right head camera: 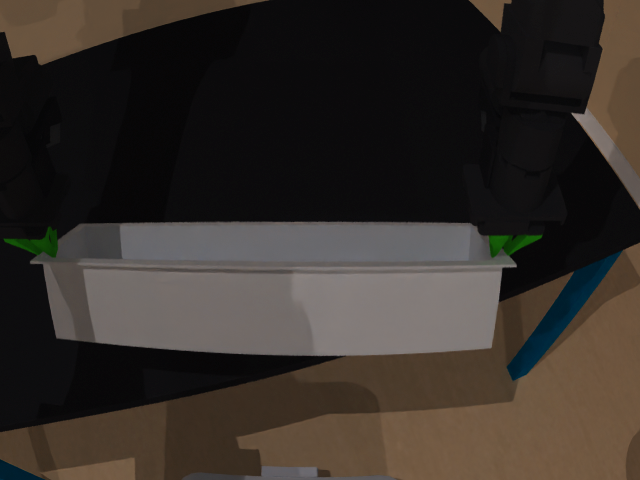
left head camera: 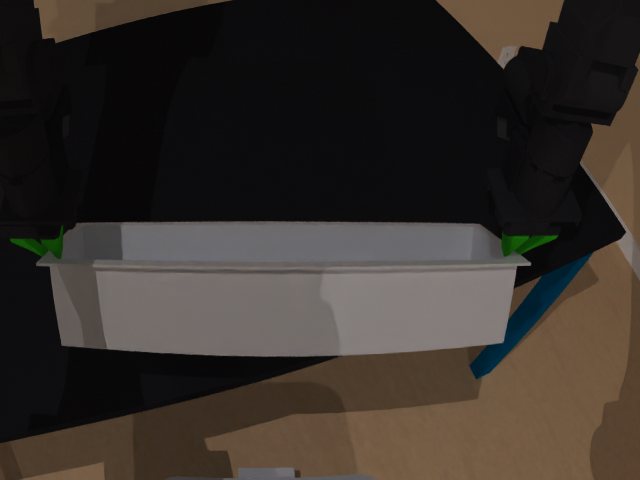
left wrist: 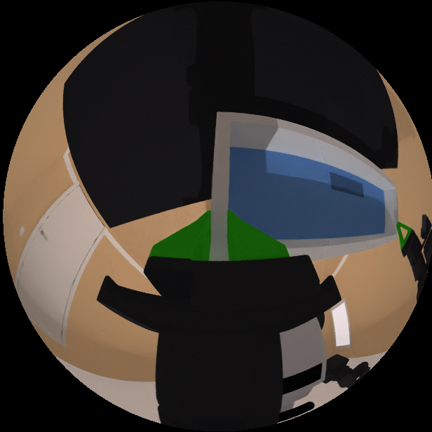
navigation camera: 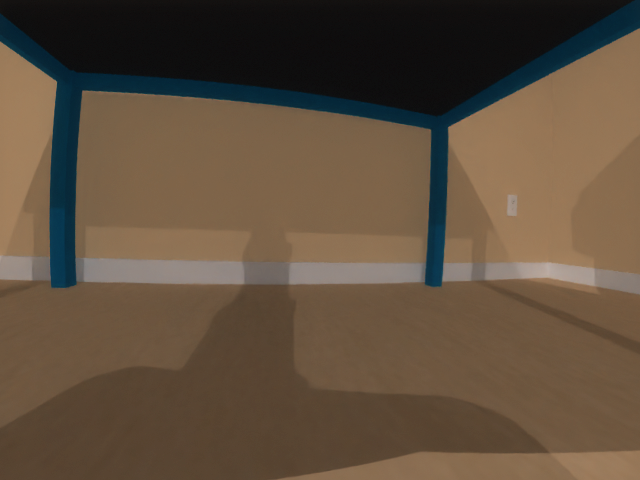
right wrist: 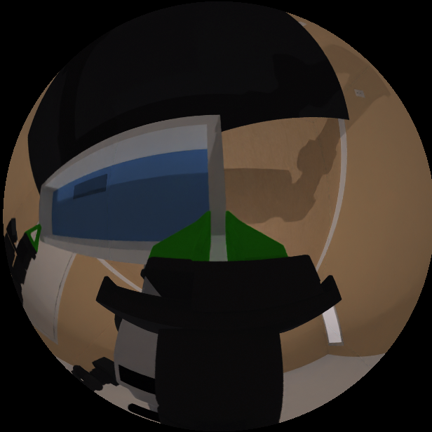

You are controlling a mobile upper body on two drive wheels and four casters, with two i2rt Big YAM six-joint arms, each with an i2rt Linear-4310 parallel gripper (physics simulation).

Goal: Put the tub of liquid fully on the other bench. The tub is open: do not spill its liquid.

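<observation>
A long, open whitish tub [left head camera: 289, 310] [right head camera: 273, 310] [left wrist: 219, 160] [right wrist: 216, 165] hangs between my grippers, seemingly above the bench's front edge. Its rim looks about level from end to end. Blue liquid [left wrist: 300, 200] [right wrist: 150, 200] lies inside in the wrist views; its surface is hidden in the head views. My left gripper [left head camera: 51, 253] [right head camera: 49, 253] [left wrist: 218, 215] is shut on the tub's left end rim. My right gripper [left head camera: 509, 252] [right head camera: 500, 253] [right wrist: 217, 216] is shut on its right end rim. The black bench [left head camera: 336, 129] [right head camera: 336, 129] extends behind and beneath the tub.
The bench's front edge runs slantwise under the tub, with floor [left head camera: 413, 423] in front. A blue bench leg [left head camera: 532, 315] [right head camera: 566, 315] stands at the right. Blue legs [navigation camera: 63, 180] [navigation camera: 438, 206] and a wall [navigation camera: 258, 170] show under the bench in the navigation view.
</observation>
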